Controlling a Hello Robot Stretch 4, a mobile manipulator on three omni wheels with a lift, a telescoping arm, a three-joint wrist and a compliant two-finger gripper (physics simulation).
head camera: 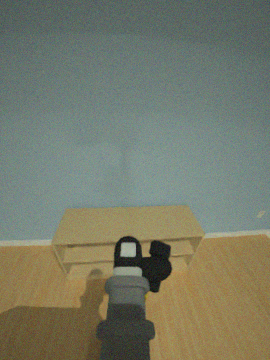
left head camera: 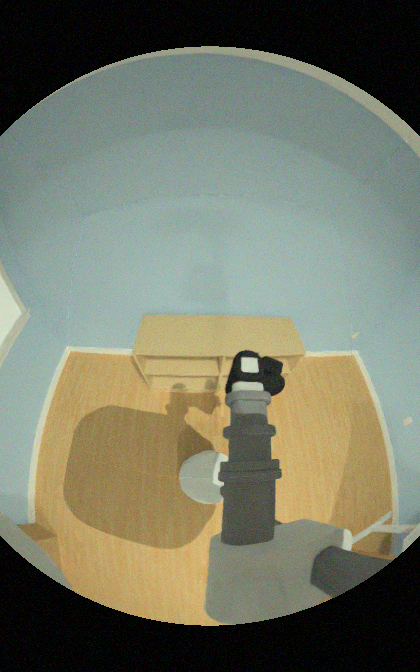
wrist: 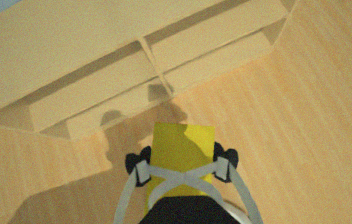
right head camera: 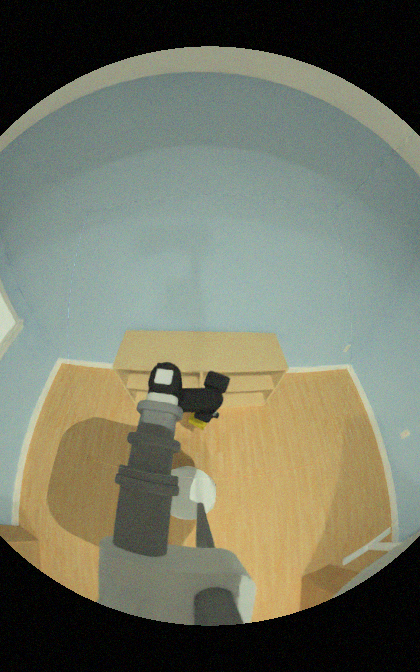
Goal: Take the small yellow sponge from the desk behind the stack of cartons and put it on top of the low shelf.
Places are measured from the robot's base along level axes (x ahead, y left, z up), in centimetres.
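Pixels of known places: gripper, fingertip midpoint: (wrist: 182, 156).
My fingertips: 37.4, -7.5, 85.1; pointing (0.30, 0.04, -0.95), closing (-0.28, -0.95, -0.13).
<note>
Behind a point stands the place of what it marks, as x, y, z.
The yellow sponge (wrist: 182, 145) @[38.1, -8.2, 88.8] (right head camera: 198, 423) is held between the two fingertips of my gripper (wrist: 182, 156) @[37.4, -7.5, 85.1], which is shut on it. In the wrist view the sponge is above the floor, in front of the low shelf. The low shelf (head camera: 129, 223) @[91.6, -1.1, 58.2] (left head camera: 215, 335) (right head camera: 200, 350) (wrist: 65, 42) @[83.5, 18.4, 58.2] stands against the blue wall ahead, with a flat pale wood top and open compartments facing me. In the head camera view the arm and wrist hide most of the gripper and the sponge. The desk and the stack of cartons cannot be made out for certain.
The telescoping arm (head camera: 127, 300) @[18.1, -0.1, 125.4] (left head camera: 250, 450) (right head camera: 145, 480) reaches forward toward the shelf. The round pale part of my base (left head camera: 202, 477) (right head camera: 187, 500) shows beside the arm. A brown object (right head camera: 325, 582) and a pale bar (right head camera: 367, 546) are at the lower right. The wall (head camera: 130, 125) @[115.7, 1.0, 134.4] rises directly behind the shelf.
</note>
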